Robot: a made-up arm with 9 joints.
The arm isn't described. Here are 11 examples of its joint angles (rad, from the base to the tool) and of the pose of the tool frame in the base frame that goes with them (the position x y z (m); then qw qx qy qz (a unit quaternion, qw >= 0)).
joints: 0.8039 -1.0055 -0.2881 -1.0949 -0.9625 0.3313 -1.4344 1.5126 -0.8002
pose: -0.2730 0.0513 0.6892 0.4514 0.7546 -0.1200 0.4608
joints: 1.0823 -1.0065 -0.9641 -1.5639 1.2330 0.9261 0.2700 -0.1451 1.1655
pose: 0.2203 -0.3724 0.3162 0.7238 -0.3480 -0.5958 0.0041
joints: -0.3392 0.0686 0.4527 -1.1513 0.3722 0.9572 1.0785 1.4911 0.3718
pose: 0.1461 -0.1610 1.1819 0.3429 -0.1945 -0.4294 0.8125
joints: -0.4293 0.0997 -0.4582 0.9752 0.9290 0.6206 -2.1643 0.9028 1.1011
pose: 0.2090 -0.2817 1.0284 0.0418 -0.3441 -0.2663 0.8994
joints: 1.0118 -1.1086 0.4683 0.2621 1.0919 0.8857 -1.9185 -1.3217 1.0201
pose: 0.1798 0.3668 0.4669 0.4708 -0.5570 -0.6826 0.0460
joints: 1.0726 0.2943 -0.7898 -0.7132 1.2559 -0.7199 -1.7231 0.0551 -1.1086
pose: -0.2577 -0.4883 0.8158 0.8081 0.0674 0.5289 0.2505
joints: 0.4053 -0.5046 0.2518 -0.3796 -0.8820 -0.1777 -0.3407 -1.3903 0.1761
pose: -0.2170 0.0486 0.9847 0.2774 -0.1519 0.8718 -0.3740
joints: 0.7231 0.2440 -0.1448 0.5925 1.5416 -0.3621 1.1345 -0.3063 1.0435
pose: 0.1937 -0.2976 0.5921 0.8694 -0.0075 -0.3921 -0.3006
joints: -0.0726 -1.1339 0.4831 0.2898 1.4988 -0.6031 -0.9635 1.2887 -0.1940
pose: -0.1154 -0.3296 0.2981 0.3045 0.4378 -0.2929 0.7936
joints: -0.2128 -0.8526 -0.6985 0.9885 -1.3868 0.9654 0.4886 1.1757 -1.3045
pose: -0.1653 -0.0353 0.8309 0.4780 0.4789 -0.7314 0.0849
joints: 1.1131 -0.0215 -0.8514 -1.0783 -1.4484 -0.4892 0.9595 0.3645 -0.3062
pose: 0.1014 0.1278 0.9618 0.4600 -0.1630 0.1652 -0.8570
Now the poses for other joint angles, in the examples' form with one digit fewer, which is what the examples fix.
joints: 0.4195 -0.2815 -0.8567 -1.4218 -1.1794 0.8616 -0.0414 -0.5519 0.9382
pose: -0.205 -0.049 0.692 0.439 -0.479 0.279 -0.707
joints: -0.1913 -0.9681 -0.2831 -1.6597 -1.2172 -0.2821 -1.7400 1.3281 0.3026
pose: -0.033 0.080 0.607 0.953 -0.124 -0.078 -0.266
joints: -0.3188 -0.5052 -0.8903 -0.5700 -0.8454 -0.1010 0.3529 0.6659 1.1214
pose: -0.200 0.113 0.836 0.250 -0.642 0.066 -0.721
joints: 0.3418 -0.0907 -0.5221 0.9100 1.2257 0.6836 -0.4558 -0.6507 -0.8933
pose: 0.416 -0.180 0.685 0.619 0.118 -0.346 0.695
